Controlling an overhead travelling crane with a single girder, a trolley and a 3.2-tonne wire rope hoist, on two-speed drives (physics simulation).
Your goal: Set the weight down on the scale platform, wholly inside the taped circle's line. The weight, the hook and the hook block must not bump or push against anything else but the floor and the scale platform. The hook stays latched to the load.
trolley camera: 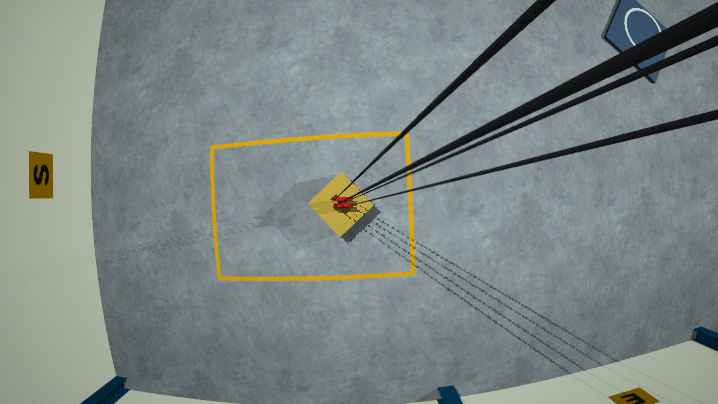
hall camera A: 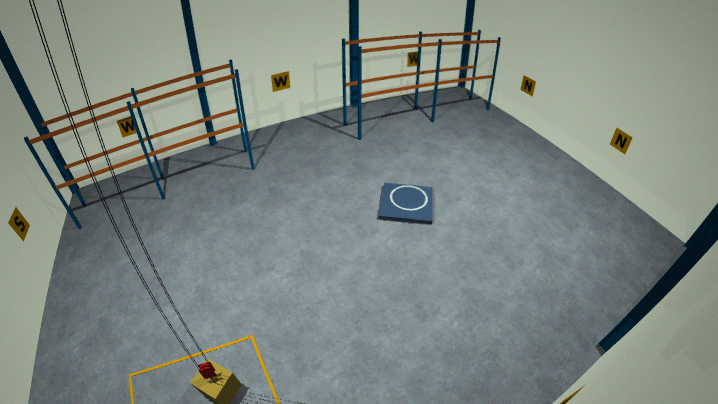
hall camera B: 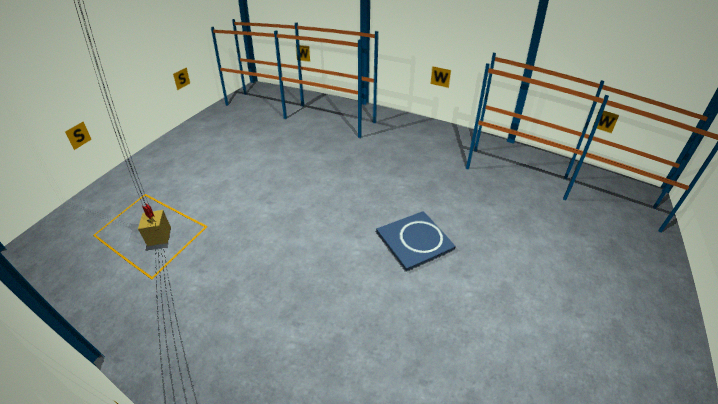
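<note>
The yellow weight hangs from or stands under the red hook block. The hook is latched to its top; the block hides it in the trolley view. The weight is upright, at or close above the floor, with shadow at its base; I cannot tell whether there is a gap. It is inside the yellow floor outline. The blue scale platform lies well apart, with the white taped circle on it.
Two racks stand along the W wall: one at the left, one at the right. Blue columns stand at the walls. The S wall is the wall nearest the outline in the trolley view.
</note>
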